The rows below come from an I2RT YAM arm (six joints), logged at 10 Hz.
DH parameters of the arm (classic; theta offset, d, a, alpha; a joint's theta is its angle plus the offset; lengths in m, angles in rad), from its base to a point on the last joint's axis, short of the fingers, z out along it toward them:
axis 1: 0 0.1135 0.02 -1.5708
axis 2: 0 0 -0.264 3.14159
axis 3: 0.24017 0 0.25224 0
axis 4: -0.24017 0 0.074 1.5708
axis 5: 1.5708 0 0 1.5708
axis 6: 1.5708 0.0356 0 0
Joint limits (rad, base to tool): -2.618..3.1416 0..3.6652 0..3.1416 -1.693..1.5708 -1.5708..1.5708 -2.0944..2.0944
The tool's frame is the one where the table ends.
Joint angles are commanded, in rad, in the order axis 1, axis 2, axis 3, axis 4, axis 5, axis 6. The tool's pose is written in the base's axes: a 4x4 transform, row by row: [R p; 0 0 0 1], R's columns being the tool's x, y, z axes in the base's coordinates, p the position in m. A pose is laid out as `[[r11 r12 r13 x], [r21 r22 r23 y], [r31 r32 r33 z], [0 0 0 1]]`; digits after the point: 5 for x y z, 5 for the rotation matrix.
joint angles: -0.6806 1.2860 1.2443 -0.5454 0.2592 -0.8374
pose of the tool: [[-0.86326 0.19833 0.46415 0.21449], [-0.22500 0.67195 -0.70559 -0.18540], [-0.45183 -0.71355 -0.53544 0.35655], [0 0 0 1]]
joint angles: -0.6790 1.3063 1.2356 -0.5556 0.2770 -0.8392
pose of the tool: [[-0.88253 0.17933 0.43472 0.21747], [-0.20753 0.68102 -0.70224 -0.18801], [-0.42199 -0.70997 -0.56380 0.34742], [0 0 0 1]]
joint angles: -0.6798 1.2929 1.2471 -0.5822 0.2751 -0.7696
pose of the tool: [[-0.86810 0.23934 0.43489 0.21376], [-0.15940 0.69529 -0.70083 -0.18522], [-0.47011 -0.67771 -0.56543 0.35248], [0 0 0 1]]
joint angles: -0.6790 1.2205 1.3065 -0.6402 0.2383 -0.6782
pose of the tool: [[-0.79978 0.33991 0.49478 0.19759], [-0.13799 0.69805 -0.70262 -0.17025], [-0.58421 -0.63022 -0.51139 0.38514], [0 0 0 1]]
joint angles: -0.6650 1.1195 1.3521 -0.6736 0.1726 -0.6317
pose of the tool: [[-0.70221 0.39087 0.59508 0.17570], [-0.18863 0.70381 -0.68488 -0.14554], [-0.68652 -0.59318 -0.42050 0.41937], [0 0 0 1]]
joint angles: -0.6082 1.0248 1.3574 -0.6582 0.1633 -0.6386
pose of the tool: [[-0.62219 0.39771 0.67432 0.15943], [-0.28346 0.68846 -0.66759 -0.11805], [-0.72975 -0.60651 -0.31562 0.44091], [0 0 0 1]]
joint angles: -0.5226 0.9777 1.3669 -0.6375 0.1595 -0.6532
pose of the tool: [[-0.54968 0.36788 0.75001 0.15502], [-0.37581 0.69293 -0.61531 -0.09582], [-0.74607 -0.62009 -0.24263 0.45407], [0 0 0 1]]
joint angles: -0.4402 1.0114 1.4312 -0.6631 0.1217 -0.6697
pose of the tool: [[-0.49959 0.27990 0.81980 0.16579], [-0.44577 0.72838 -0.52034 -0.08286], [-0.74276 -0.62540 -0.23912 0.46557], [0 0 0 1]]
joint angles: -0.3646 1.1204 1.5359 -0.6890 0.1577 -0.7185
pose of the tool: [[-0.51476 0.20534 0.83238 0.19431], [-0.49936 0.71739 -0.48579 -0.08014], [-0.69689 -0.66572 -0.26675 0.47548], [0 0 0 1]]
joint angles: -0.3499 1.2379 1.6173 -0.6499 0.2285 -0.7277
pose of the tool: [[-0.54592 0.23547 0.80407 0.22627], [-0.49044 0.68828 -0.53455 -0.09115], [-0.67930 -0.68616 -0.26026 0.48044], [0 0 0 1]]
